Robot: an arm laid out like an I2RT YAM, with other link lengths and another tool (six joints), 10 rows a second.
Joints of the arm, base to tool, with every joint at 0 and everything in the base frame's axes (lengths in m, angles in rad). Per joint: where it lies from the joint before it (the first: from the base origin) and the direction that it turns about. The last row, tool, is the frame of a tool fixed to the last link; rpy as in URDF.
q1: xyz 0.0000 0.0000 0.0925 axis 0 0 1
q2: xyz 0.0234 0.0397 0.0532 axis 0 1 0
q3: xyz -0.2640 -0.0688 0.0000 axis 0 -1 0
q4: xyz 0.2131 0.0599 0.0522 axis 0 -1 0
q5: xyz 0.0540 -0.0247 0.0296 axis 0 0 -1
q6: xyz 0.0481 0.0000 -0.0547 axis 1 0 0
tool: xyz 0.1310 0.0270 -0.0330 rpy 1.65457 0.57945 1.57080
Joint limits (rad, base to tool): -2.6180..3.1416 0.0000..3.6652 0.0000..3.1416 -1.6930..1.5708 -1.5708..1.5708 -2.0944..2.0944
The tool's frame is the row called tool.
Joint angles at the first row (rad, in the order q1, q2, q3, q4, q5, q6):
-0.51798, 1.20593, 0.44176, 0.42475, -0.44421, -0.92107
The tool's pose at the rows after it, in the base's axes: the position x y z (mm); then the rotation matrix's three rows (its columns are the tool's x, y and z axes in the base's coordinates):
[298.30, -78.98, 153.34], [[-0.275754, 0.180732, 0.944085], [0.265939, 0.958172, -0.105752], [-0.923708, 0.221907, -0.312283]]
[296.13, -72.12, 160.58], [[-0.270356, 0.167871, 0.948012], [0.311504, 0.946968, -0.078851], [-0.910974, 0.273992, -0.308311]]
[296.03, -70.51, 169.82], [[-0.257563, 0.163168, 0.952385], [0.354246, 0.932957, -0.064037], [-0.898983, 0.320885, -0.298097]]
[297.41, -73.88, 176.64], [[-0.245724, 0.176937, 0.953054], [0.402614, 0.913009, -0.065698], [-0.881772, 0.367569, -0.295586]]
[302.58, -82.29, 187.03], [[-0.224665, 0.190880, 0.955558], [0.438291, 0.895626, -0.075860], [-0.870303, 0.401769, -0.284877]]
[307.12, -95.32, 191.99], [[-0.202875, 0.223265, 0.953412], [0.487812, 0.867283, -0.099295], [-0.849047, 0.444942, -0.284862]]
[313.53, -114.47, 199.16], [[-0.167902, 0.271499, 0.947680], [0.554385, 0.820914, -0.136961], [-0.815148, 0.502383, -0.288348]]
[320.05, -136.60, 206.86], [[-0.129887, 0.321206, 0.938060], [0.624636, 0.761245, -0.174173], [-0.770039, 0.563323, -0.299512]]
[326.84, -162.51, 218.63], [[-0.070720, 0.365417, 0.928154], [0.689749, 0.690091, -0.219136], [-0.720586, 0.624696, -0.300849]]
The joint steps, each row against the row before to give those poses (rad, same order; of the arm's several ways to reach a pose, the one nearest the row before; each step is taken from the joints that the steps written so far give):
-0.00208, -0.03923, 0.00878, -0.04304, -0.02607, 0.03509
-0.00872, -0.03045, 0.01526, -0.04221, -0.03521, 0.04674
-0.01993, -0.01636, 0.02448, -0.03040, -0.03469, 0.04494
-0.02453, 0.00441, 0.02845, -0.02040, -0.02112, 0.04753
-0.02806, 0.02124, 0.04542, -0.01095, -0.01769, 0.03916
-0.03803, 0.03791, 0.03766, 0.00242, -0.01159, 0.04788
-0.04518, 0.05305, 0.05931, -0.00511, -0.00255, 0.06895
-0.04841, 0.06273, 0.07796, -0.02357, -0.00335, 0.07305
-0.04960, 0.06266, 0.08988, -0.02190, 0.00238, 0.08510

